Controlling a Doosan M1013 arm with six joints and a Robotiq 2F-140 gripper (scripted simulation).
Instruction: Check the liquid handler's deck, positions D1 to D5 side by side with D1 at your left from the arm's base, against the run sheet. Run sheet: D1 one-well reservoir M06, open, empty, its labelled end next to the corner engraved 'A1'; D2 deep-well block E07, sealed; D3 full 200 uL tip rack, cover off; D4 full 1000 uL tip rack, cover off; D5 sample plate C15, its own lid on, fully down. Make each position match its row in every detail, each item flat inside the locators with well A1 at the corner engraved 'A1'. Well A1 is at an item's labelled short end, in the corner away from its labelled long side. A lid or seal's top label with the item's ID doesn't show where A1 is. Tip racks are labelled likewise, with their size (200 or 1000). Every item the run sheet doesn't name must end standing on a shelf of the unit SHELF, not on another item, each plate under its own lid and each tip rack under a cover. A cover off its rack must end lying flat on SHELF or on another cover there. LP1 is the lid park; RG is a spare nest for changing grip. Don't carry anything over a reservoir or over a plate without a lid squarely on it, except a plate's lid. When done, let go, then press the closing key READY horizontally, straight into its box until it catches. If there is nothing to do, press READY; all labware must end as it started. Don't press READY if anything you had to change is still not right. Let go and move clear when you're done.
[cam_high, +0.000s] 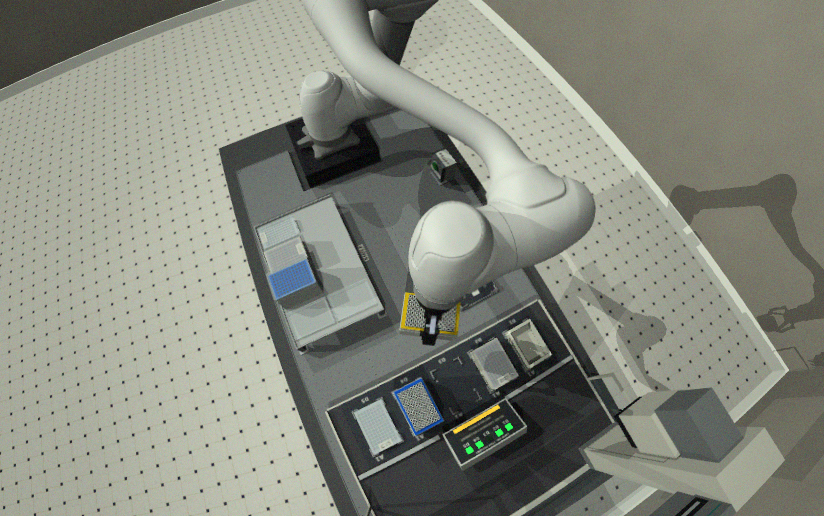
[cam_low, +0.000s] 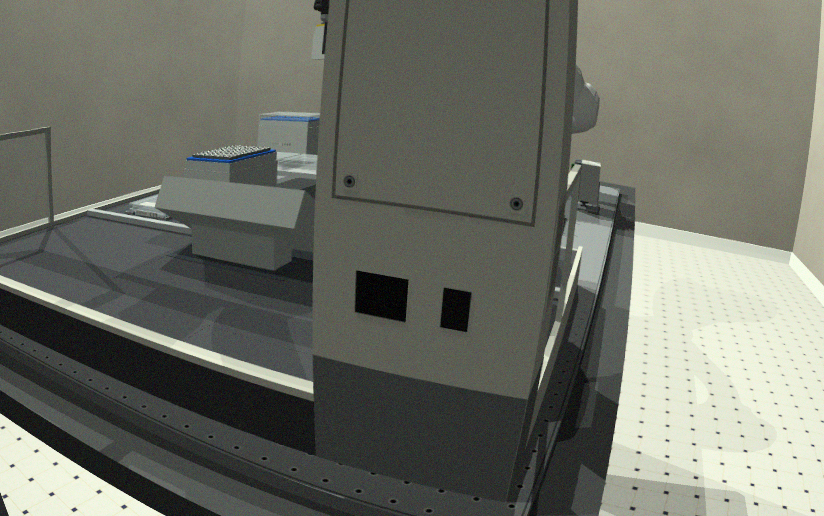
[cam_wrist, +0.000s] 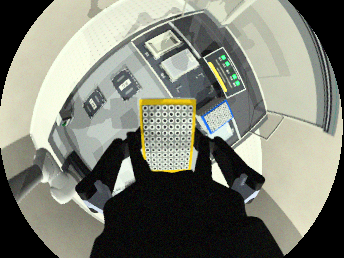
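Now: the blue-rimmed tip rack 20 cm below my hand, 17 cm ahead of it and 11 cm to the right of it. The rest, counted from my hand: flat lid (25 cm below, 24 cm to the right, 16 cm ahead); then sealed deep-well block (25 cm below, 17 cm ahead, 14 cm to the left); then yellow-rimmed tip rack (1 cm to the left, 1 cm above).
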